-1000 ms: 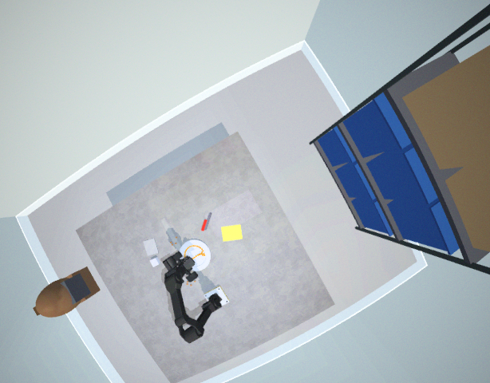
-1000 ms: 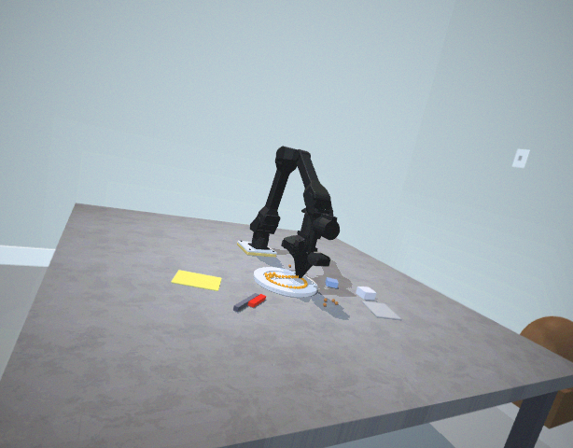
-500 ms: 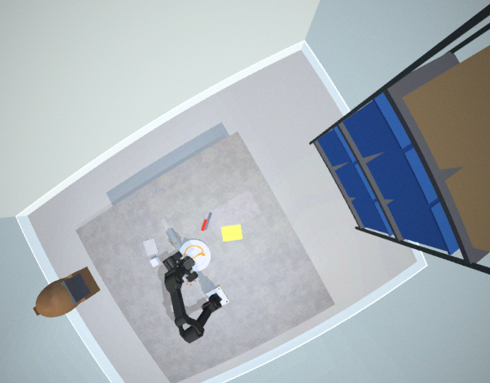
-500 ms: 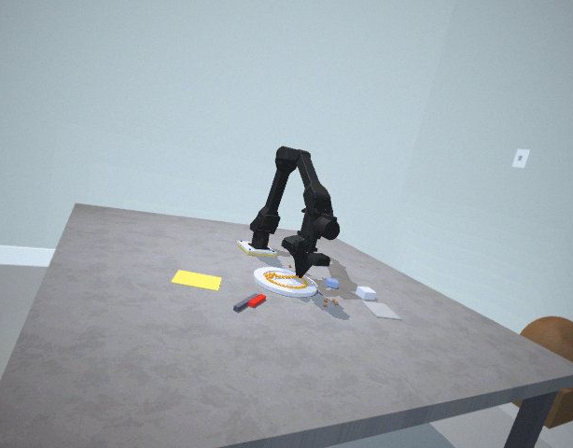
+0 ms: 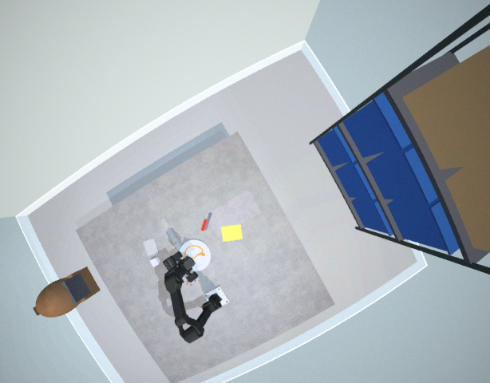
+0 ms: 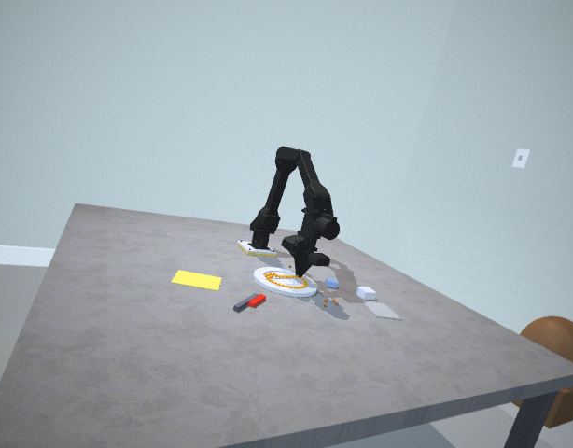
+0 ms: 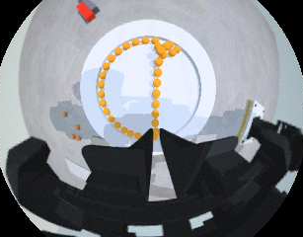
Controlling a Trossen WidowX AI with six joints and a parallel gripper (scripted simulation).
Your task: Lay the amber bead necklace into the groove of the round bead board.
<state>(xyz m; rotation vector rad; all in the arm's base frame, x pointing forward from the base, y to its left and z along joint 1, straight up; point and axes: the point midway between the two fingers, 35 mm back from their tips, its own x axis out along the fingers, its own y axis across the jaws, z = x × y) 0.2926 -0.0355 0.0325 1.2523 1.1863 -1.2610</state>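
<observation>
My gripper tip is 5 cm to the left of the round white bead board and 1 cm above it. Also, from my gripper tip: white block 18 cm to the left, 14 cm ahead; blue block 11 cm to the left, 4 cm ahead, 1 cm below; grey tool 24 cm to the right, 11 cm ahead, 1 cm below.
</observation>
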